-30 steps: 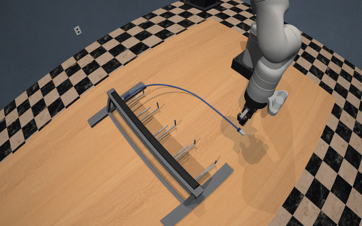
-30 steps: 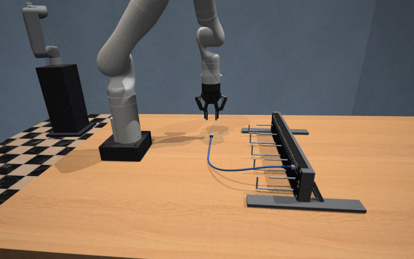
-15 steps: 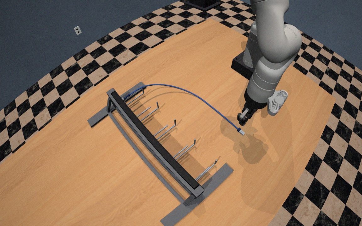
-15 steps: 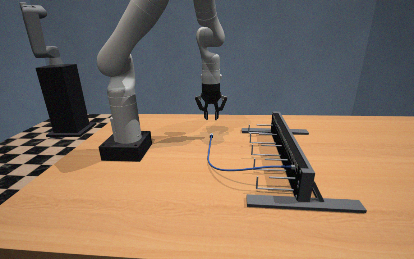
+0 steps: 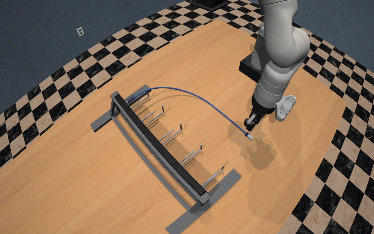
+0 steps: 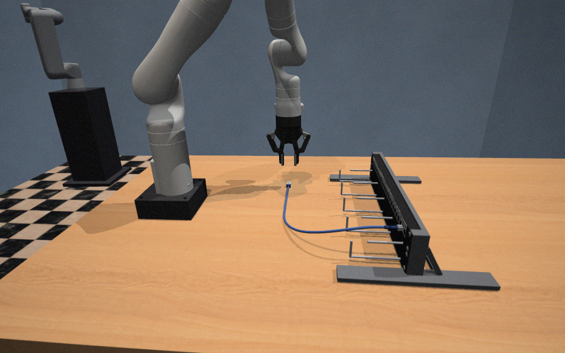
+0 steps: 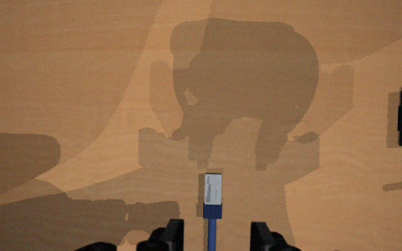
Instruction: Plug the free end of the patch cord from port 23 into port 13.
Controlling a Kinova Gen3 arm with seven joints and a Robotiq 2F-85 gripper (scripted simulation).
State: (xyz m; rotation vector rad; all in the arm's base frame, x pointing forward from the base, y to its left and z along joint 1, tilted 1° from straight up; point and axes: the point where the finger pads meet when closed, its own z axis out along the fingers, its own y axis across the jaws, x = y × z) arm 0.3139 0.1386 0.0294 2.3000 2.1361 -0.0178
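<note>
Right now the plug is 1 cm to the left of my hand and 9 cm below it.
</note>
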